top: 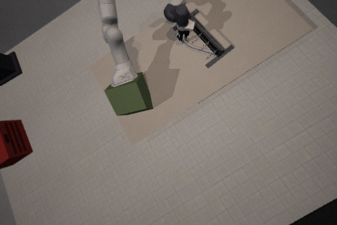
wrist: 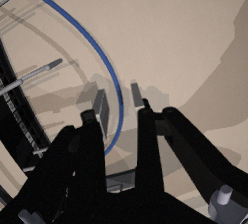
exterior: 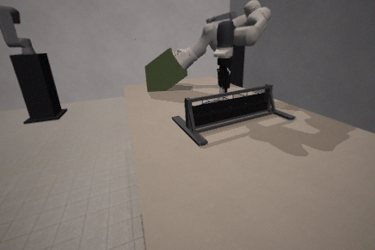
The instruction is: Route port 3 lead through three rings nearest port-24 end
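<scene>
The rack is 17 cm ahead of my hand, 4 cm to the right of it and 1 cm below it.
</scene>
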